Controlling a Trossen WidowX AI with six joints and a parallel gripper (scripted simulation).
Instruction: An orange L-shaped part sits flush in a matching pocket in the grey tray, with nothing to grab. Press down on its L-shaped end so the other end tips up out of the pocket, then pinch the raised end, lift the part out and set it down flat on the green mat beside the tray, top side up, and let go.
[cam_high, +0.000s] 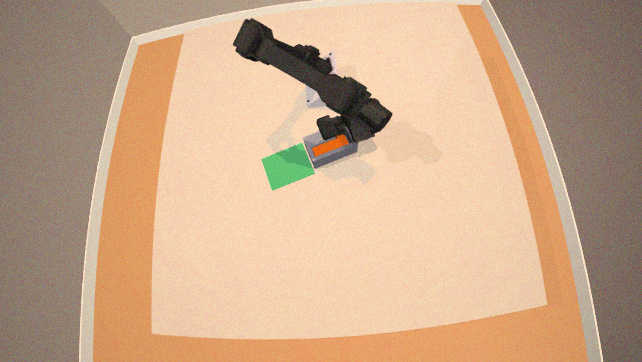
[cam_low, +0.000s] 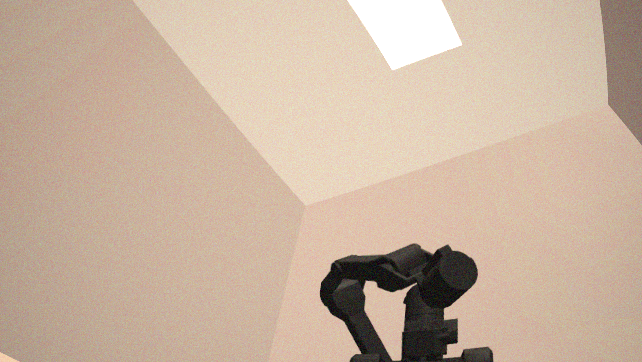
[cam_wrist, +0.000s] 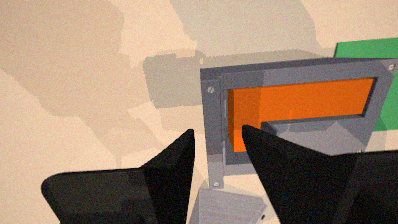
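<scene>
The orange L-shaped part is 10 mm ahead of my gripper tip, 50 mm to the right of it and 30 mm below it. Also, from my gripper tip: green mat: 40 mm ahead, 220 mm to the right, 90 mm below.
</scene>
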